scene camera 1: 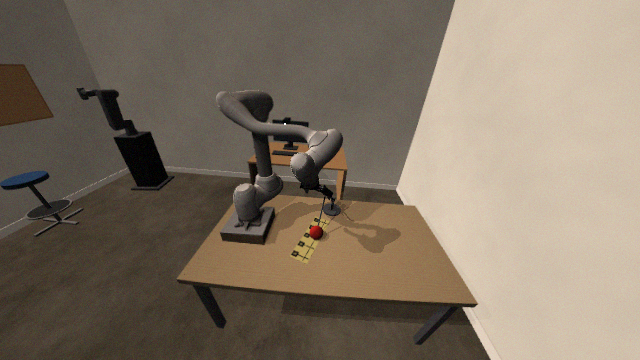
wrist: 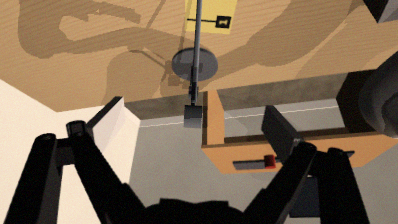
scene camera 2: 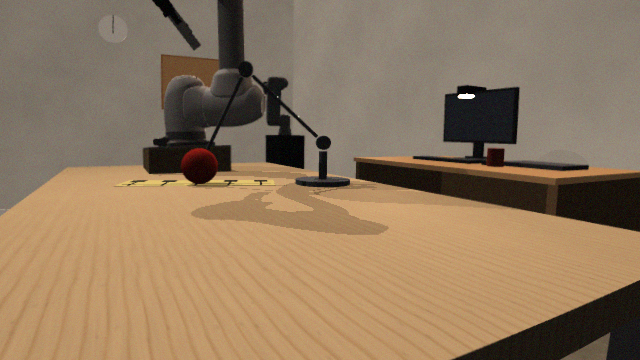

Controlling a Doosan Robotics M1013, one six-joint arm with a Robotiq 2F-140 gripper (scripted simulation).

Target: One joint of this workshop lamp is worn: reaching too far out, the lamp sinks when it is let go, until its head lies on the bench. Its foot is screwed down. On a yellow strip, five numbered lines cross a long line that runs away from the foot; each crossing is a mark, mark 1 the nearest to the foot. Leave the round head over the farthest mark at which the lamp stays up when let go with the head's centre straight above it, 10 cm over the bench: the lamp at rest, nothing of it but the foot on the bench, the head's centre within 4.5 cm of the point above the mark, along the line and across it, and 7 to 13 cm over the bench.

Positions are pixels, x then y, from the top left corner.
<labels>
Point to a round lamp foot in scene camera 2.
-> At 322,180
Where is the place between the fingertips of the gripper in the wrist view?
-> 194,113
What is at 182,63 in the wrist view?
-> A round lamp foot.
</labels>
